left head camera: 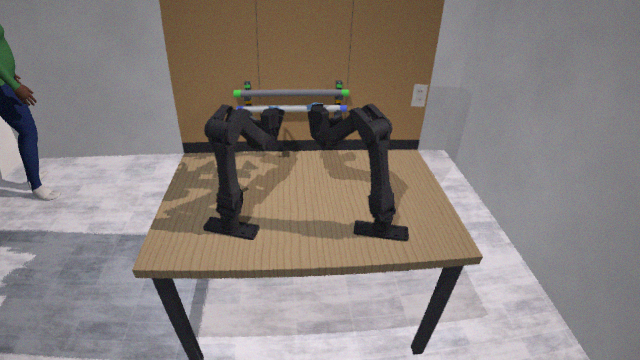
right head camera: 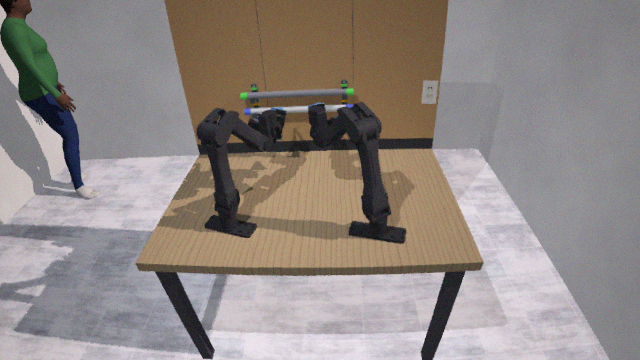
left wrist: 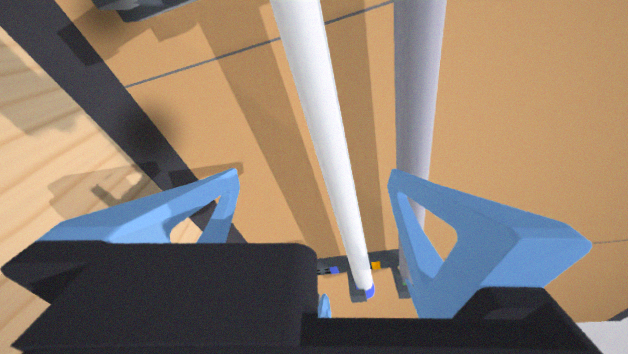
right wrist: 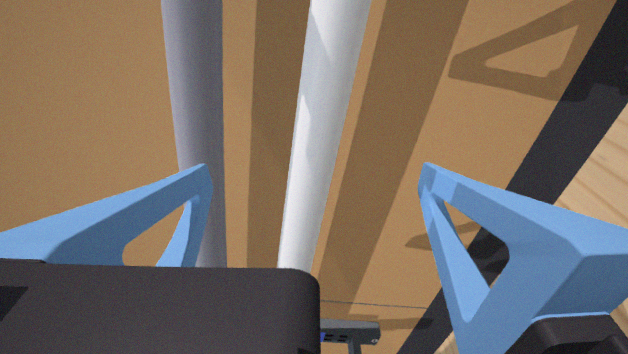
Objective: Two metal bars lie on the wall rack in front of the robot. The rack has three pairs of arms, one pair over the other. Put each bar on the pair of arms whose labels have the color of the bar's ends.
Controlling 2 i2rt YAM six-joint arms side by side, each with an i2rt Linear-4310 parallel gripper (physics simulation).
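Pixels of known places: left gripper, between the fingertips: [right head camera: 279, 117] [left wrist: 313, 177]; right gripper, between the fingertips: [left wrist: 364, 288] [right wrist: 315, 175]; left arm's base, origin of its link: [left head camera: 231, 228] [right head camera: 230, 227]; right arm's base, origin of its link: [left head camera: 381, 231] [right head camera: 377, 232].
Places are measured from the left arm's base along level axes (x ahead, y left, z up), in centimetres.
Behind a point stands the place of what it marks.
Observation:
A grey bar with green ends [left head camera: 292, 93] @(x 55.6, y -8.4, z 32.1 cm) [right head camera: 300, 93] @(x 56.2, y -9.8, z 32.4 cm) [left wrist: 419, 75] @(x 52.7, y 1.8, z 31.7 cm) [right wrist: 197, 100] @(x 58.8, y -18.9, z 31.4 cm) lies on the rack's top, green-labelled arms. A white bar with blue ends [left head camera: 295, 108] @(x 55.8, y -9.7, z 25.0 cm) [right head camera: 295, 109] @(x 55.1, y -7.2, z 25.0 cm) [left wrist: 327, 115] @(x 52.7, y 0.7, z 24.9 cm) [right wrist: 320, 115] @(x 58.5, y -19.3, z 24.6 cm) lies level below it, on the middle arms with orange labels [left wrist: 375, 265] @(x 64.8, y -27.5, z 26.9 cm). A blue label [left wrist: 334, 270] @(x 64.8, y -27.6, z 19.6 cm) marks the bottom pair. My left gripper [left head camera: 274, 108] @(x 47.9, y -2.2, z 23.5 cm) [left wrist: 313, 177] @(x 47.9, y -2.2, z 23.5 cm) and right gripper [left head camera: 315, 106] @(x 53.9, y -19.5, z 24.8 cm) [right wrist: 315, 167] @(x 53.9, y -19.5, z 24.8 cm) are open at the white bar's middle part, turned so that the bar runs between their fingers in the wrist views. Neither holds it.
The grey bar runs close past one finger of each gripper in the wrist views. The wooden wall panel [left head camera: 215, 50] @(x 51.6, y 25.0, z 50.6 cm) stands behind the rack. The wooden table [left head camera: 310, 250] @(x -3.5, y -30.3, z 0.0 cm) is below the arms. A person in green [right head camera: 31, 65] stands at the far left.

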